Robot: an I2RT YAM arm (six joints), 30 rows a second.
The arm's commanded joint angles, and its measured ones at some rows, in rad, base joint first. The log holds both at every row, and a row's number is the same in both.
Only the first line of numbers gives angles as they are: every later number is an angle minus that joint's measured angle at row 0.
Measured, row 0: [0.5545, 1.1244, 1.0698, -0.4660, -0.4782, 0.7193]
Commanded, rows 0 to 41: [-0.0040, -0.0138, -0.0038, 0.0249, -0.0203, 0.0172]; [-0.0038, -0.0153, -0.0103, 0.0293, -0.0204, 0.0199]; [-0.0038, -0.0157, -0.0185, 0.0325, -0.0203, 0.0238]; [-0.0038, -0.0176, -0.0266, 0.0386, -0.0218, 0.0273]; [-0.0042, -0.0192, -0.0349, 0.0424, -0.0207, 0.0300]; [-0.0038, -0.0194, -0.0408, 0.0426, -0.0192, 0.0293]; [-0.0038, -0.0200, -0.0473, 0.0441, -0.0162, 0.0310]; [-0.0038, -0.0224, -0.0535, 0.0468, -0.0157, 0.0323]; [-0.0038, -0.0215, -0.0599, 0.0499, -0.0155, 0.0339]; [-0.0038, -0.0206, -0.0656, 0.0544, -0.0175, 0.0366]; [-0.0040, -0.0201, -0.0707, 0.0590, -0.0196, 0.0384]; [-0.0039, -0.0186, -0.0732, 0.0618, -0.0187, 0.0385]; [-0.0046, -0.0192, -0.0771, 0.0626, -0.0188, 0.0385]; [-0.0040, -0.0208, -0.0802, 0.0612, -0.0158, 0.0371]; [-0.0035, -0.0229, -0.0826, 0.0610, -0.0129, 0.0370]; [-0.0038, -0.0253, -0.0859, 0.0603, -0.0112, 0.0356]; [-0.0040, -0.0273, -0.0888, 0.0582, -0.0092, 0.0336]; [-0.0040, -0.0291, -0.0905, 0.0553, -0.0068, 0.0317]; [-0.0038, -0.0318, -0.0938, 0.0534, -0.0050, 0.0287]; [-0.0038, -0.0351, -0.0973, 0.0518, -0.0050, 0.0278]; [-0.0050, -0.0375, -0.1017, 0.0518, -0.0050, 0.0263]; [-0.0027, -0.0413, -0.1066, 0.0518, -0.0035, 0.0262]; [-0.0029, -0.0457, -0.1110, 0.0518, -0.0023, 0.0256]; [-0.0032, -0.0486, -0.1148, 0.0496, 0.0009, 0.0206]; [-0.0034, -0.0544, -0.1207, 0.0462, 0.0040, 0.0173]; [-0.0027, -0.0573, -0.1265, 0.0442, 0.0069, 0.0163]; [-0.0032, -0.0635, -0.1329, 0.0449, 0.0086, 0.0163]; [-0.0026, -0.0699, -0.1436, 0.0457, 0.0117, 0.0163]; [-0.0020, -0.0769, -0.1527, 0.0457, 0.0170, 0.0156]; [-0.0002, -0.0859, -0.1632, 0.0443, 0.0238, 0.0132]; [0.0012, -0.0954, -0.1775, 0.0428, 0.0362, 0.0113]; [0.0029, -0.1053, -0.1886, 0.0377, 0.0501, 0.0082]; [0.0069, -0.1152, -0.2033, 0.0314, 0.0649, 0.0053]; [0.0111, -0.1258, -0.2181, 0.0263, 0.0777, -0.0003]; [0.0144, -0.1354, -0.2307, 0.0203, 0.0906, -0.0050]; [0.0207, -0.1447, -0.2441, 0.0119, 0.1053, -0.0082]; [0.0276, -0.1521, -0.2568, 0.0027, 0.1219, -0.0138]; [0.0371, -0.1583, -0.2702, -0.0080, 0.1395, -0.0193]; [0.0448, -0.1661, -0.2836, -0.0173, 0.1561, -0.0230]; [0.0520, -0.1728, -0.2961, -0.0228, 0.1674, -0.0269]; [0.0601, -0.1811, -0.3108, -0.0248, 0.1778, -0.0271]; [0.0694, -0.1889, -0.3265, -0.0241, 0.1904, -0.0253]
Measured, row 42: [0.0492, -0.1629, -0.2925, 0.0119, 0.1251, -0.0012]
